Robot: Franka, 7 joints.
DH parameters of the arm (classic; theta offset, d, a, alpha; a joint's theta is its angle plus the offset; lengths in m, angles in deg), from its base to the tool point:
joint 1: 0 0.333 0 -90
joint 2: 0 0 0 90
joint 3: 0 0.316 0.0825 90
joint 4: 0 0 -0.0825 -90
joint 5: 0 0.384 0 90
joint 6: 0 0 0.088 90
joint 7: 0 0.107 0 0
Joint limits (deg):
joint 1: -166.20..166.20
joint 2: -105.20..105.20
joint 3: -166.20..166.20
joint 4: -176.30..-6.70
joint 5: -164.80..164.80
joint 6: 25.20..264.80
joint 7: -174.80..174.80
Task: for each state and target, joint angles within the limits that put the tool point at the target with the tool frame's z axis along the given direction. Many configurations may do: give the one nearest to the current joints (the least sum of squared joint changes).
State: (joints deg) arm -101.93 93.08 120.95 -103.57 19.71 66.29 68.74
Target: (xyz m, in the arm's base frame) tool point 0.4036 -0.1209 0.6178 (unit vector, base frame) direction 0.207 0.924 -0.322
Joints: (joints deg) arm -112.39 75.28 124.11 -126.73 1.83 116.65 68.74
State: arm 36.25 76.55 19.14 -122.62 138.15 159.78 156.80
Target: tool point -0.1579 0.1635 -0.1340 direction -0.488 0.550 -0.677
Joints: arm 30.21 98.41 24.14 -135.25 149.06 133.11 156.80
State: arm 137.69 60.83 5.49 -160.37 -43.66 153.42 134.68
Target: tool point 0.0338 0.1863 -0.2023 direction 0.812 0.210 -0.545
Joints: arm 143.68 91.45 -21.60 -123.87 -89.19 156.49 134.68
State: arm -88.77 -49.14 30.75 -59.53 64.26 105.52 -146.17
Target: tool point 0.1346 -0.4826 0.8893 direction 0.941 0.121 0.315
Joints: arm -100.69 -3.74 13.87 -78.54 109.67 91.10 -146.17
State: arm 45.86 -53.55 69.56 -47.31 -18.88 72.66 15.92
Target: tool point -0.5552 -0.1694 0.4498 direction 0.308 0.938 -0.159
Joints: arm 83.69 -61.82 94.52 -93.34 -17.68 80.03 15.92
